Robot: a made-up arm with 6 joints. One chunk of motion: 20 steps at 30 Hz.
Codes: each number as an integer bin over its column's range. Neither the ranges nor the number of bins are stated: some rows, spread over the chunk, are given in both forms.
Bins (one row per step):
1: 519 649 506 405 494 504
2: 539 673 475 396 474 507
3: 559 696 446 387 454 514
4: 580 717 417 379 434 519
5: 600 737 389 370 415 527
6: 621 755 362 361 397 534
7: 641 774 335 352 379 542
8: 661 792 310 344 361 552
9: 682 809 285 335 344 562
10: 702 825 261 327 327 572
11: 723 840 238 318 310 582
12: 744 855 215 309 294 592
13: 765 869 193 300 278 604
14: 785 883 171 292 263 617
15: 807 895 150 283 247 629
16: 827 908 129 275 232 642
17: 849 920 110 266 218 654
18: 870 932 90 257 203 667
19: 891 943 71 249 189 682
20: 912 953 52 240 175 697
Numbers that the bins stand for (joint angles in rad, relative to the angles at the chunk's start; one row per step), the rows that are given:
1: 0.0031 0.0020 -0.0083 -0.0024 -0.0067 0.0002
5: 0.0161 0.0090 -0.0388 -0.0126 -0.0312 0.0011
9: 0.0292 0.0148 -0.0658 -0.0228 -0.0533 0.0025
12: 0.0392 0.0185 -0.0840 -0.0303 -0.0688 0.0037
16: 0.0525 0.0227 -0.1064 -0.0402 -0.0880 0.0057
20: 0.0661 0.0263 -0.1265 -0.0503 -0.1057 0.0079
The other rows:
2: 0.0063 0.0039 -0.0164 -0.0050 -0.0129 0.0003
3: 0.0095 0.0057 -0.0239 -0.0077 -0.0191 0.0006
4: 0.0129 0.0074 -0.0315 -0.0100 -0.0253 0.0008
6: 0.0195 0.0105 -0.0458 -0.0152 -0.0368 0.0014
7: 0.0227 0.0120 -0.0528 -0.0178 -0.0424 0.0017
8: 0.0259 0.0134 -0.0593 -0.0201 -0.0480 0.0021
10: 0.0324 0.0161 -0.0721 -0.0251 -0.0585 0.0029
11: 0.0358 0.0173 -0.0781 -0.0277 -0.0638 0.0033
13: 0.0425 0.0196 -0.0898 -0.0329 -0.0737 0.0042
14: 0.0457 0.0207 -0.0955 -0.0352 -0.0784 0.0047
15: 0.0492 0.0217 -0.1010 -0.0378 -0.0834 0.0052
17: 0.0560 0.0237 -0.1114 -0.0428 -0.0924 0.0062
18: 0.0593 0.0246 -0.1166 -0.0454 -0.0970 0.0067
19: 0.0627 0.0255 -0.1215 -0.0477 -0.1014 0.0073

